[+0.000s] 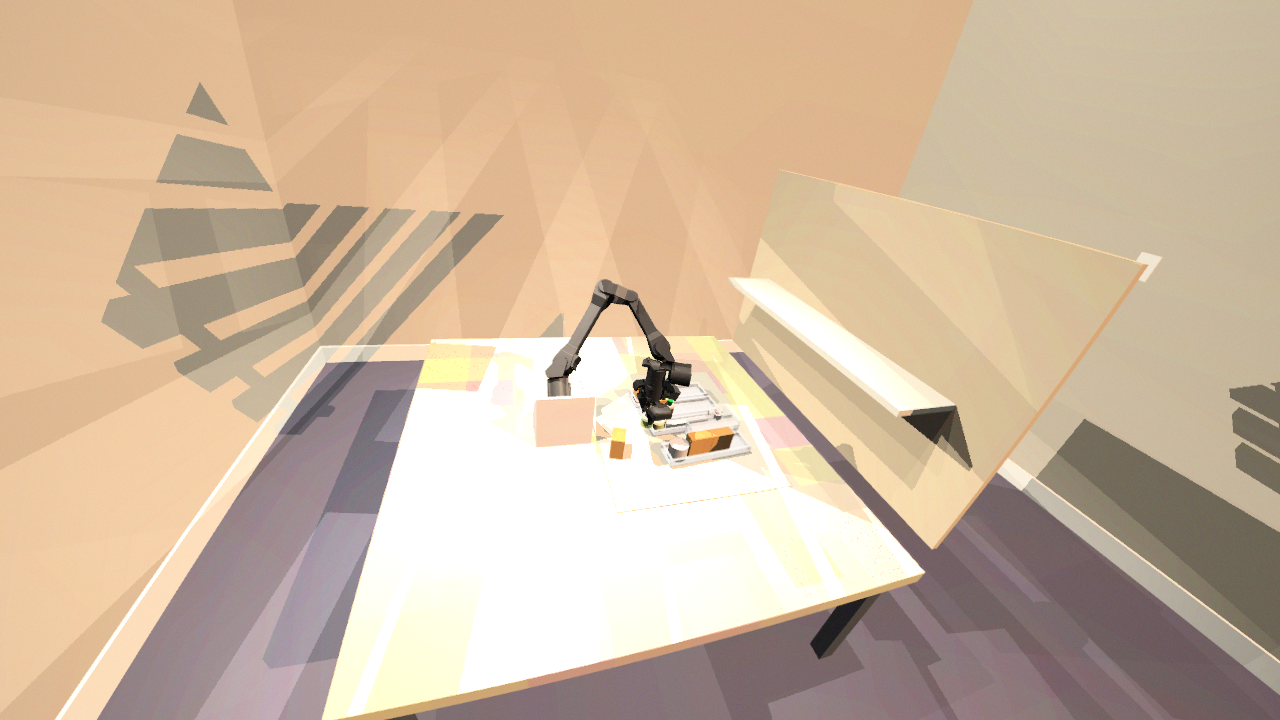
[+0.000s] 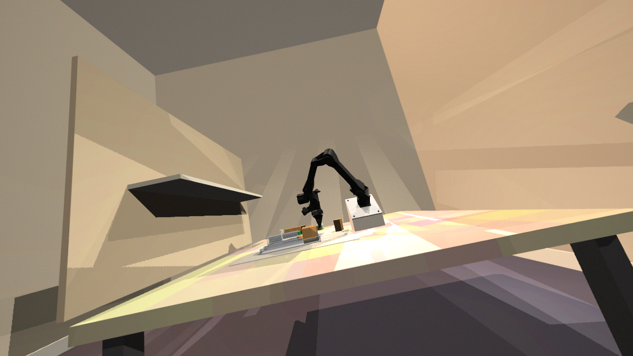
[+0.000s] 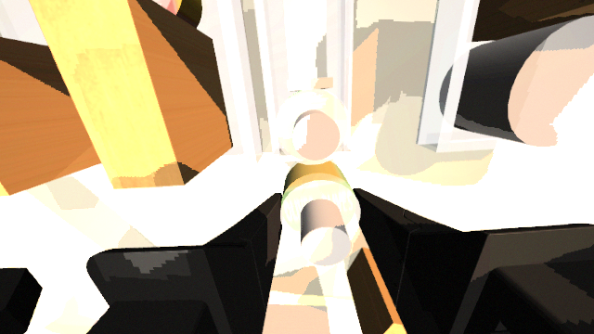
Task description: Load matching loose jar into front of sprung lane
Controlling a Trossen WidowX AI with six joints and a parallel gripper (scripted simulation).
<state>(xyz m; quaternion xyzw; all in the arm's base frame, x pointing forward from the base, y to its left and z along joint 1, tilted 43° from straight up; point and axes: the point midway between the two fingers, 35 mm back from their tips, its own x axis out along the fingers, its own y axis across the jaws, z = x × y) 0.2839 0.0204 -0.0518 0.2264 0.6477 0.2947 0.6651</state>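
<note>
The lane rack lies 19 cm ahead of my gripper tip and 3 cm below it. Also, from my gripper tip: shelf (55 cm ahead, 32 cm above, 3 cm to the left).
</note>
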